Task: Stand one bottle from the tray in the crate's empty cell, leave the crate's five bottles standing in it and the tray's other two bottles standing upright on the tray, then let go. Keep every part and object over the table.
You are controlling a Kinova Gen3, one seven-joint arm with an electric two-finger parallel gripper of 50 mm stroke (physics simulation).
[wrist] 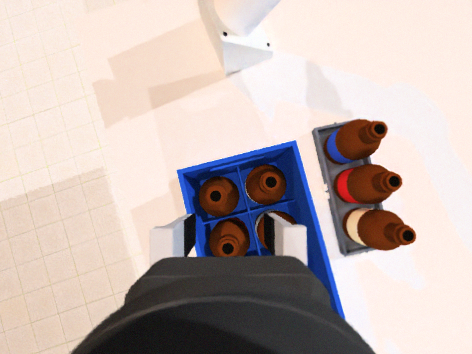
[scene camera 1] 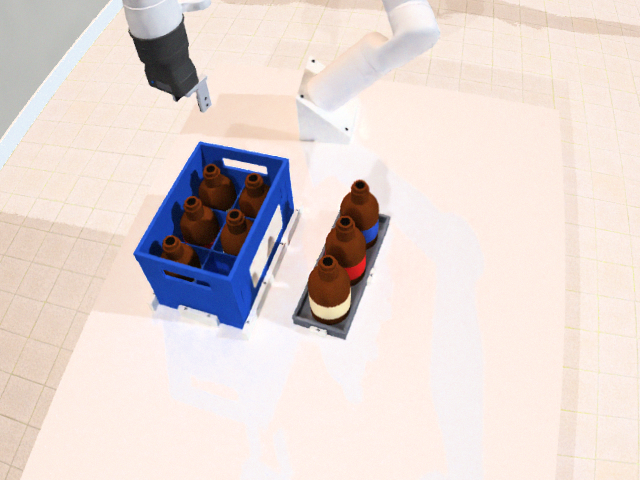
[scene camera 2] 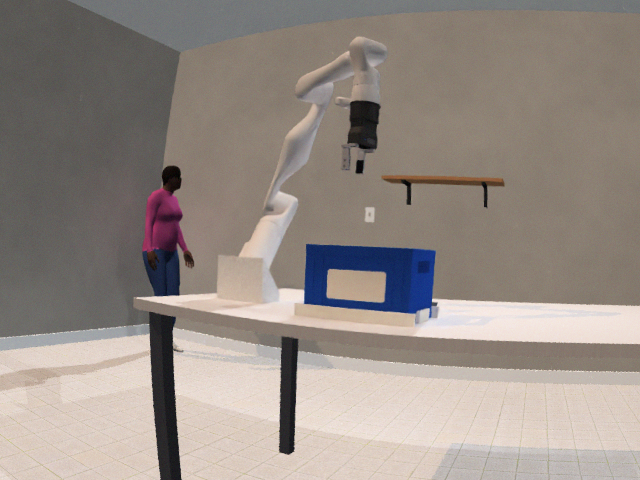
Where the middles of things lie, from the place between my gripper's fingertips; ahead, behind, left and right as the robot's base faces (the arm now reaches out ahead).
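Blue-label bottle point(scene camera 1: 359, 204): my hand 260 mm to the right of it, 40 mm past it, 280 mm above it.
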